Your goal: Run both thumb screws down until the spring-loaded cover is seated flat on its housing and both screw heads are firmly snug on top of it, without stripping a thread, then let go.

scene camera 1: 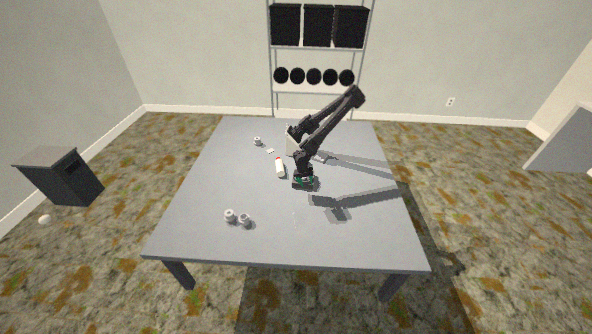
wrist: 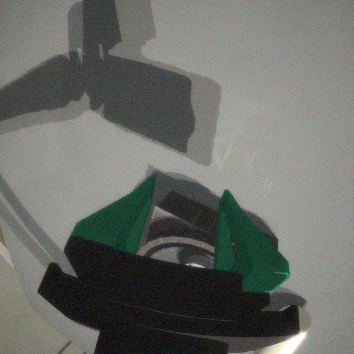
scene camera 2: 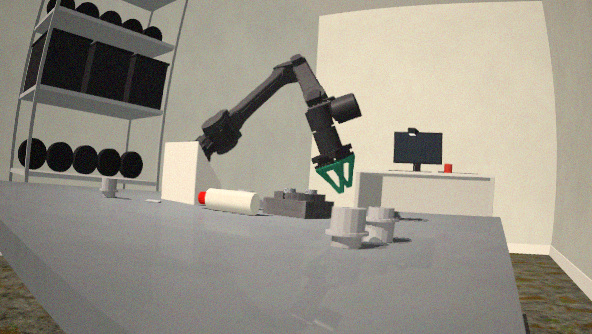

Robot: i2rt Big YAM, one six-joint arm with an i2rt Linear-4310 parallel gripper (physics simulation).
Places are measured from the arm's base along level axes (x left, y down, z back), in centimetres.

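Pixels of known places: gripper, fingertip midpoint: (scene camera 1: 307, 186) (wrist: 188, 188) (scene camera 2: 345, 190); arm's base, link origin: (scene camera 1: 293, 135) (scene camera 2: 190, 161).
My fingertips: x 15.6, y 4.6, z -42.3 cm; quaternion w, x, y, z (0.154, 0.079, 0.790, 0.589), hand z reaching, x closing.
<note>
Ahead of a thing's pixels: the offset from my fingertips to its top centre. "pt": to the spot under its first point.
The dark housing @[dx -3.8, dy +1.4, dz +10.7 cm] (scene camera 1: 296, 185) (scene camera 2: 285, 207) (wrist: 200, 215) stands on the table beneath my gripper. In the wrist view, its round grey cover @[dx -3.8, dy +1.6, dz +10.8 cm] (wrist: 172, 253) shows between the fingers, with a bright screw head @[pt dx -3.3, dy +0.4, dz +6.2 cm] (wrist: 198, 264) partly cut off by the gripper body. In the second scene view, two small grey screw heads, one at left (scene camera 2: 289, 191) and one at right (scene camera 2: 311, 192), stand on top. Whether the cover is flat cannot be told. My gripper (scene camera 2: 345, 189) (wrist: 188, 188) is partly open and empty, its green fingertips above and apart from the housing. The other screw is hidden in the wrist view.
A white bottle with a red cap @[dx -20.4, dy +2.0, dz +18.8 cm] (scene camera 1: 280, 168) (scene camera 2: 232, 201) lies beside the housing. A white block (scene camera 1: 292, 145) (scene camera 2: 180, 172) stands behind, near the arm's base. Two grey flanged parts @[pt dx -35.5, dy +2.2, dz -25.1 cm] (scene camera 1: 229, 215) (scene camera 2: 348, 225) stand near the front, another @[dx -42.7, dy +2.1, dz +43.0 cm] (scene camera 1: 257, 141) (scene camera 2: 108, 186) at the back left.
</note>
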